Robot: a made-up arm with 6 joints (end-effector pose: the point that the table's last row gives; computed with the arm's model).
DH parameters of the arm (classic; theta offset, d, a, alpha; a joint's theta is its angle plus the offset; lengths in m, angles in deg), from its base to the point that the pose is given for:
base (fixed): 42.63 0 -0.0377 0
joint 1: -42.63 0.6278 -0.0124 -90
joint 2: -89.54 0 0.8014 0
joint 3: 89.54 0.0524 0.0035 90
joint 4: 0 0.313 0.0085 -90
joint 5: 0 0.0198 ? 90
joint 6: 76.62 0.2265 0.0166 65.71
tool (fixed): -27.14 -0.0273 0 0
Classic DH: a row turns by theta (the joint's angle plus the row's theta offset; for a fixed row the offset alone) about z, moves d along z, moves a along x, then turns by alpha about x.
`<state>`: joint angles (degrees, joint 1 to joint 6).
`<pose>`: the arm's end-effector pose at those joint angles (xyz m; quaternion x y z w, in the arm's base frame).
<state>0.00 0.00 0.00 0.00 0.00 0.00</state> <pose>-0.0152 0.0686 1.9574 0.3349 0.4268 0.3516 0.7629</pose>
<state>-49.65 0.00 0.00 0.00 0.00 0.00</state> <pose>0.0521 0.0258 1.9574 0.4831 0.2468 -0.0012 0.8400</pose>
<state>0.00 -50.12 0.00 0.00 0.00 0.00</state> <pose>-1.0445 0.0686 1.4995 0.1545 0.0635 0.4603 0.8719</pose>
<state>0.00 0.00 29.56 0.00 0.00 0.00</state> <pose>0.2430 0.0686 1.8795 0.4135 0.6073 0.2545 0.6288</pose>
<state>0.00 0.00 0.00 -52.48 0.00 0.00</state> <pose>0.0120 0.0403 1.9574 0.4891 0.2348 -0.0220 0.8398</pose>
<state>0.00 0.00 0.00 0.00 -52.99 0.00</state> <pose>-0.1897 0.0686 1.8770 0.1429 0.0416 0.4640 0.8732</pose>
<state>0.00 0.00 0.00 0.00 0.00 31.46</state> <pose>-0.0236 0.0547 1.9574 0.2066 0.5016 0.5452 0.6391</pose>
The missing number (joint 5, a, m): 0.0269
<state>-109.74 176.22 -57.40 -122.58 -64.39 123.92</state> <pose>0.0444 -0.4358 -0.4564 -0.7997 -0.5187 -0.2306 0.1957</pose>
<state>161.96 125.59 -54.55 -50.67 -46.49 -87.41</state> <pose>-1.1182 0.1538 0.3526 0.0215 0.1467 0.7265 0.6710</pose>
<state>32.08 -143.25 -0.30 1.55 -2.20 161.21</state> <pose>-0.7692 -0.4361 -0.4109 -0.9403 0.0823 -0.0279 0.3291</pose>
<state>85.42 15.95 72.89 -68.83 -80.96 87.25</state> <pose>-0.2243 0.5554 1.4731 0.7204 -0.5655 -0.3985 0.0491</pose>
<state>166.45 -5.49 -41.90 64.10 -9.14 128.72</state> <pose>0.4135 -0.1782 1.7923 0.4710 0.7119 0.2024 0.4800</pose>
